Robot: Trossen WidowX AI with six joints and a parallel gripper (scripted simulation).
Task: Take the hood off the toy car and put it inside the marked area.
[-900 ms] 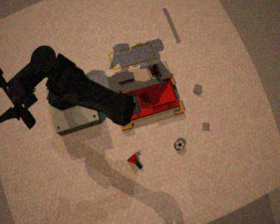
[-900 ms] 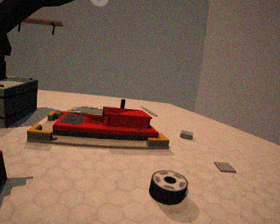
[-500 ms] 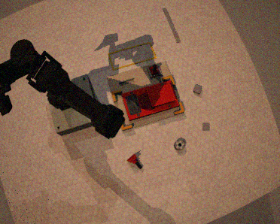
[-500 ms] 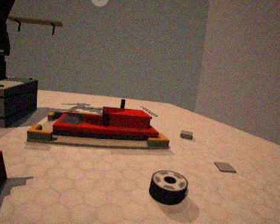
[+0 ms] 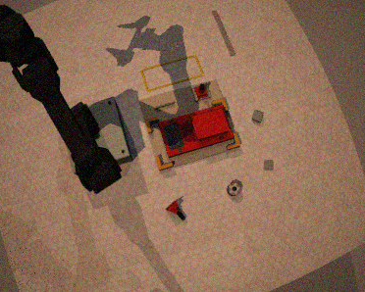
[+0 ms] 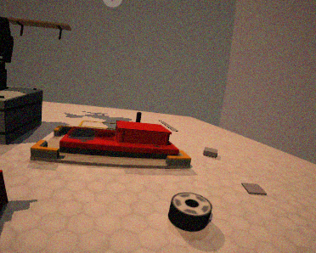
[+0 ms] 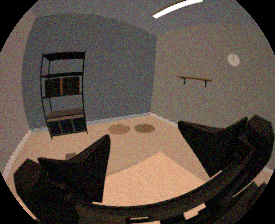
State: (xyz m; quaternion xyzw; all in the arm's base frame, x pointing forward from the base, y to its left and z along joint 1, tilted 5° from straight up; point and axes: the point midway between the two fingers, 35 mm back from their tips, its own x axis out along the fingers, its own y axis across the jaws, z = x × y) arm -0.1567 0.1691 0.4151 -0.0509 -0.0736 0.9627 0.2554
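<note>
Right now the hood is 53 cm ahead of my gripper tip, 23 cm to the right of it and 48 cm below it. From my gripper tip the other things lie so: black wheel 54 cm ahead, 43 cm to the right, 51 cm below.
</note>
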